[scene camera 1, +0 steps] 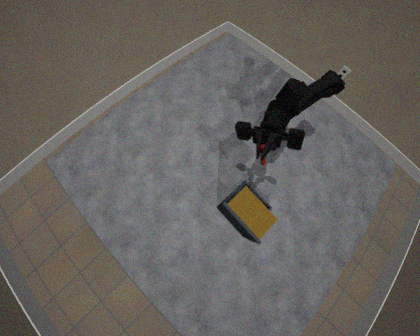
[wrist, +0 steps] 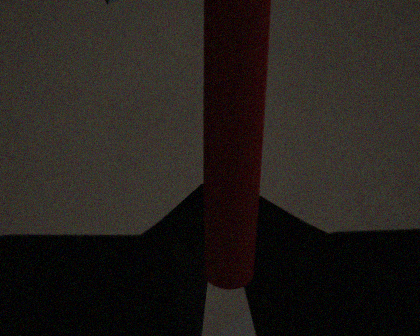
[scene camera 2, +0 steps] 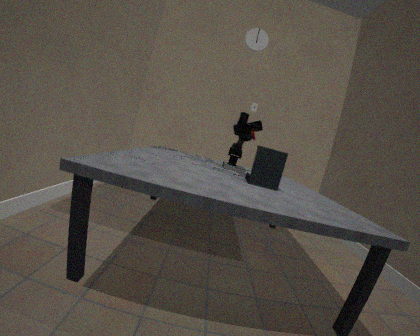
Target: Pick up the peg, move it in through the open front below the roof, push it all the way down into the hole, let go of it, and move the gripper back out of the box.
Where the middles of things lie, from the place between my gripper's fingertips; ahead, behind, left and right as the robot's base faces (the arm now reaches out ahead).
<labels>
The dark box point(scene camera 1: 231, 216) is 40 mm ahead of my hand, 110 mm to the left of it and 200 mm below it. The rest, counted from my hand: yellow roof point(scene camera 1: 258, 218) (80 mm ahead, 110 mm to the left, 110 mm below).
</labels>
